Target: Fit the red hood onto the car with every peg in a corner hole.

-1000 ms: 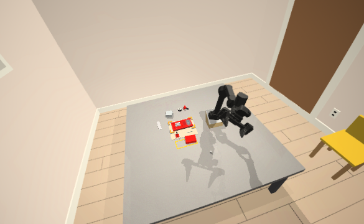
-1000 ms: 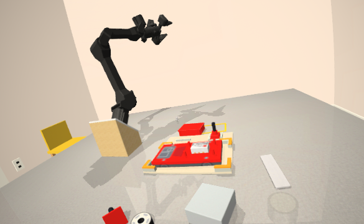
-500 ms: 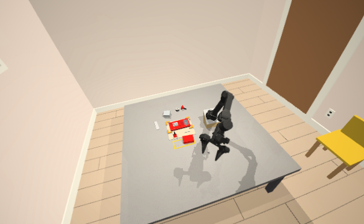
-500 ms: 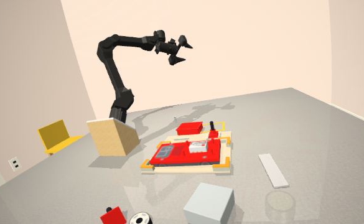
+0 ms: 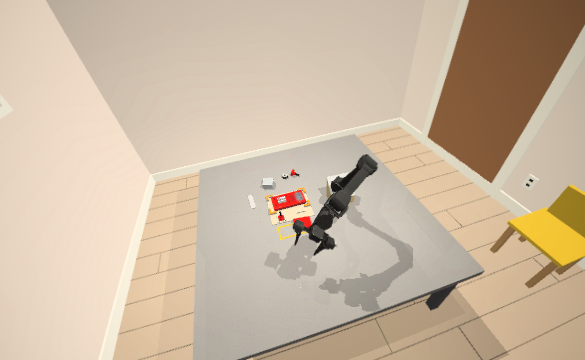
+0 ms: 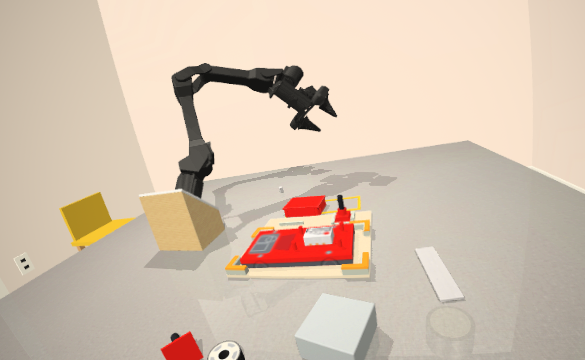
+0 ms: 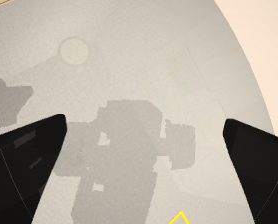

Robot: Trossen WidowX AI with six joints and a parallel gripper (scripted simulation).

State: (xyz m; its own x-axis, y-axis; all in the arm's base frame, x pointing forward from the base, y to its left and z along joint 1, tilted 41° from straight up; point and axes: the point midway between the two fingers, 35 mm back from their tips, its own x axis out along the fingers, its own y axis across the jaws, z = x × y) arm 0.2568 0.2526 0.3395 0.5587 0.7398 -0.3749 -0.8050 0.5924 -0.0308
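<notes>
Now: the red hood 3 cm behind my gripper tip, 28 cm to the right of it and 17 cm below it. Round my gripper tip: wheel (1 cm ahead, 71 cm to the right, 18 cm below); grey engine block (6 cm ahead, 46 cm to the right, 16 cm below).
</notes>
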